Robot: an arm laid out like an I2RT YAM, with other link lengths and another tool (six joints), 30 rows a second.
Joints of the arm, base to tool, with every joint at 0 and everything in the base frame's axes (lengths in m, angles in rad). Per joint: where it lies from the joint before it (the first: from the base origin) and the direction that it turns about. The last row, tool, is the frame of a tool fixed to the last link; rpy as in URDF.
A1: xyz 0 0 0.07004 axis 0 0 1
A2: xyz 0.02 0.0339 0.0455 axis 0 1 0
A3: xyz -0.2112 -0.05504 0 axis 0 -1 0
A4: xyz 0.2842 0.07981 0.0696 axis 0 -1 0
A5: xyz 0.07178 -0.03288 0.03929 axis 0 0 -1
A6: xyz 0.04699 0 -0.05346 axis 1 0 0
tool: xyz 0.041 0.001 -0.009 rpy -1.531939 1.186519 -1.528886
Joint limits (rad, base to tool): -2.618..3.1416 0..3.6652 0..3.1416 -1.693..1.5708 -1.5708..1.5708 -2.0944..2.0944
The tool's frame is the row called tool.
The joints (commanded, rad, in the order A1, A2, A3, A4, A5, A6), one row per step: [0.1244, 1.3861, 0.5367, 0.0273, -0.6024, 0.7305]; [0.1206, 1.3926, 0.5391, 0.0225, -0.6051, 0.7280]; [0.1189, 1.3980, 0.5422, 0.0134, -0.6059, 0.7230]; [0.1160, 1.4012, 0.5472, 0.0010, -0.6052, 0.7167]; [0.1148, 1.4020, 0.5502, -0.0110, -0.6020, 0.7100]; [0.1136, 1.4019, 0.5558, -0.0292, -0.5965, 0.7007]
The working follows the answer.
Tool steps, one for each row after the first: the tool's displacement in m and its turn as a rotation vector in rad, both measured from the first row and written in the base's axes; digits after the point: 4 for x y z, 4 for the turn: [-0.0001, -0.0010, -0.0014, -0.0003, 0.0075, -0.0005]; [-0.0005, -0.0015, -0.0026, -0.0035, 0.0157, 0.0014]; [-0.0004, -0.0025, -0.0030, -0.0082, 0.0222, 0.0019]; [-0.0008, -0.0031, -0.0033, -0.0149, 0.0275, 0.0027]; [-0.0010, -0.0040, -0.0032, -0.0249, 0.0337, 0.0038]
Tool pose at each row, in the base's axes (x y z in m, rotation vector in rad; rounded; the steps above come from the unrounded poses): [0.2896, 0.1181, 0.0391, -0.0175, 2.3923, 0.9375]; [0.2895, 0.1171, 0.0377, -0.0136, 2.3992, 0.9385]; [0.2891, 0.1165, 0.0365, -0.0132, 2.4086, 0.9374]; [0.2891, 0.1156, 0.0361, -0.0126, 2.4170, 0.9333]; [0.2888, 0.1149, 0.0357, -0.0137, 2.4251, 0.9268]; [0.2885, 0.1141, 0.0359, -0.0158, 2.4356, 0.9166]

